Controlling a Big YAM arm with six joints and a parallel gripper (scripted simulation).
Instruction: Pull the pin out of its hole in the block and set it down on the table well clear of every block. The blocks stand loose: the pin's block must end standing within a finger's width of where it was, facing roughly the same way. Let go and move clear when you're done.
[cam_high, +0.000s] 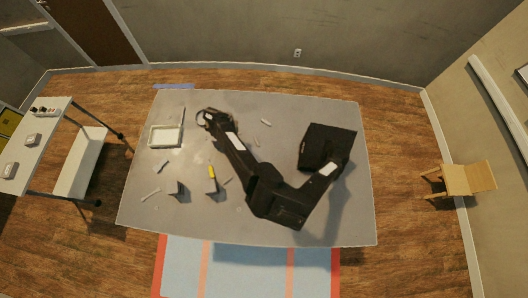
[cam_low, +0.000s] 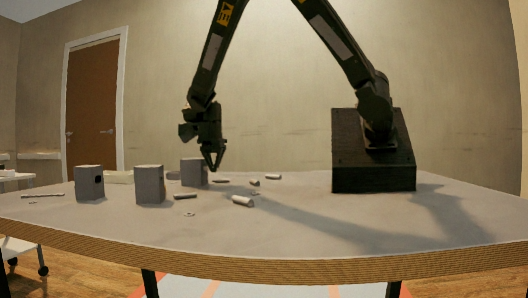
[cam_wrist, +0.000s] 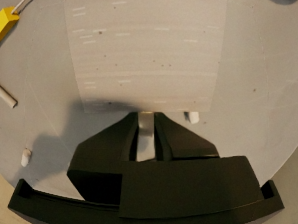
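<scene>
Right now the white pin is 20 mm ahead of my hand. Round my hand: white tray 390 mm ahead, 20 mm to the left, 40 mm below.
</scene>
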